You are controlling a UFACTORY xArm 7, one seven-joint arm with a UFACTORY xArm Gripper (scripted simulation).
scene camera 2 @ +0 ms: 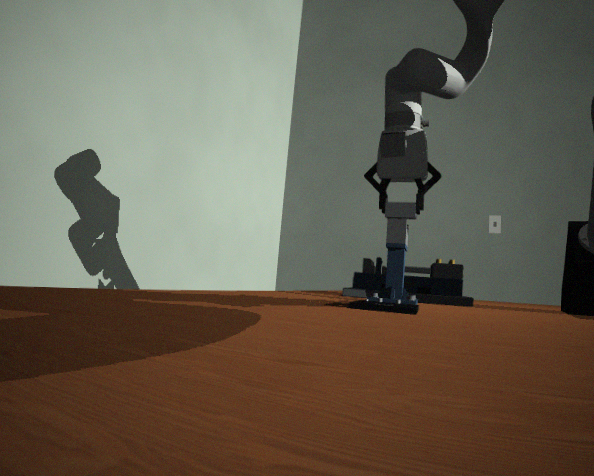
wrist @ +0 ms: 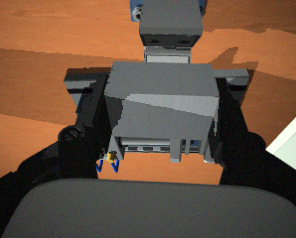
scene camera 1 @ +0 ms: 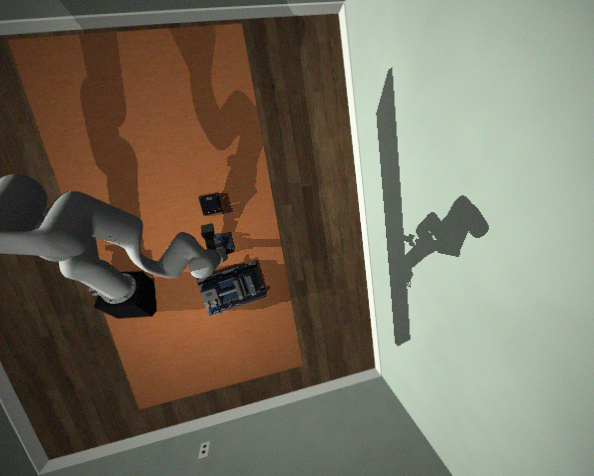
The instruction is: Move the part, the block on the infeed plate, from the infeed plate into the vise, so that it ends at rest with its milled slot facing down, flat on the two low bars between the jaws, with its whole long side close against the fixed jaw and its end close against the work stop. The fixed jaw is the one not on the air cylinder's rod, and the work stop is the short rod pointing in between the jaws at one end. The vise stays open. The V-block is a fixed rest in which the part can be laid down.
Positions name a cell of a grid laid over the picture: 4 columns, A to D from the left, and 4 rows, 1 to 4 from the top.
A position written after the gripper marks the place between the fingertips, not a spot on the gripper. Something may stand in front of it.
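Note:
The wrist view takes in the gripper (wrist: C2) together with a part (wrist: C2), while scene camera 2 shows the gripper (scene camera 2: C2) and a blue upright (scene camera 2: C3).

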